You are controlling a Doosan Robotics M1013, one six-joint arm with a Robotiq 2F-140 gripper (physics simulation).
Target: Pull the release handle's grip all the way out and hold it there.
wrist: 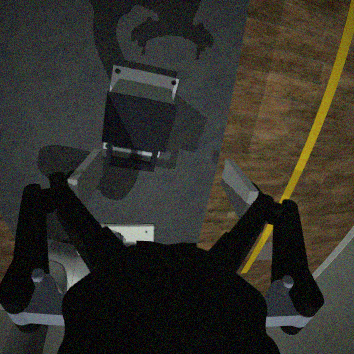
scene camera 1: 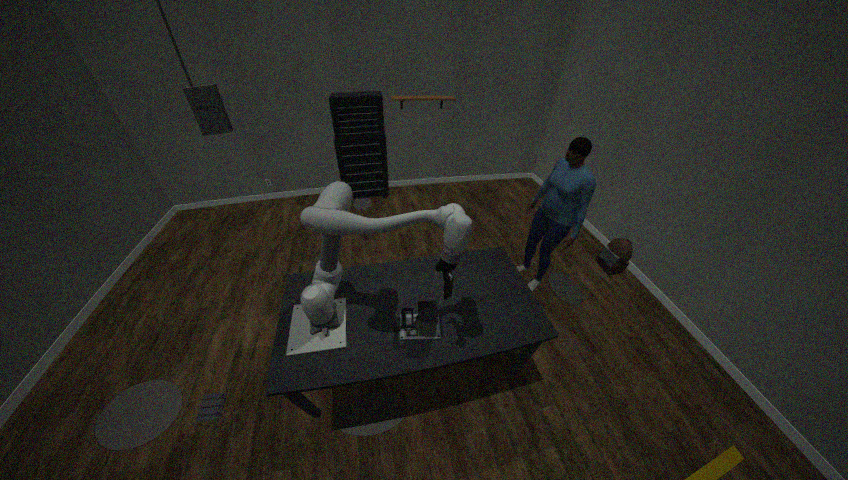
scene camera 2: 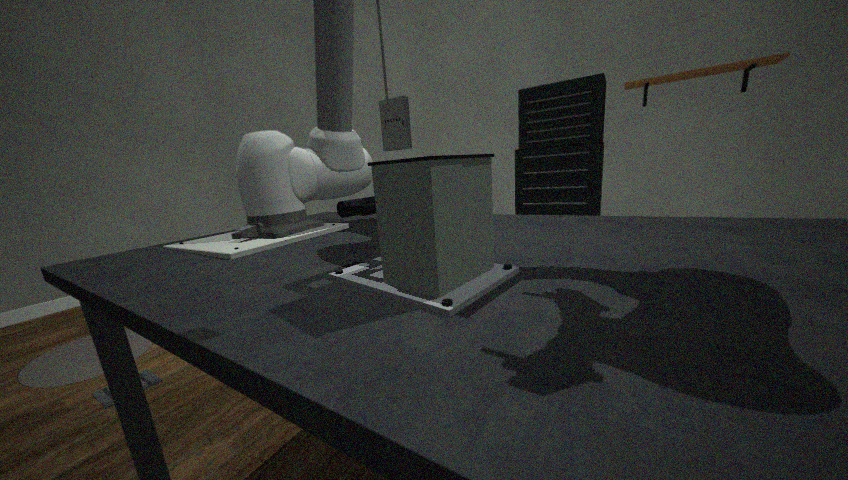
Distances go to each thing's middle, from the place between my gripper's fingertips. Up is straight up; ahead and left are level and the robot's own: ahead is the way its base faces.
I see the base plate [scene camera 2: 368, 275] 38 cm below my hand, 7 cm behind it and 5 cm to the left of it.
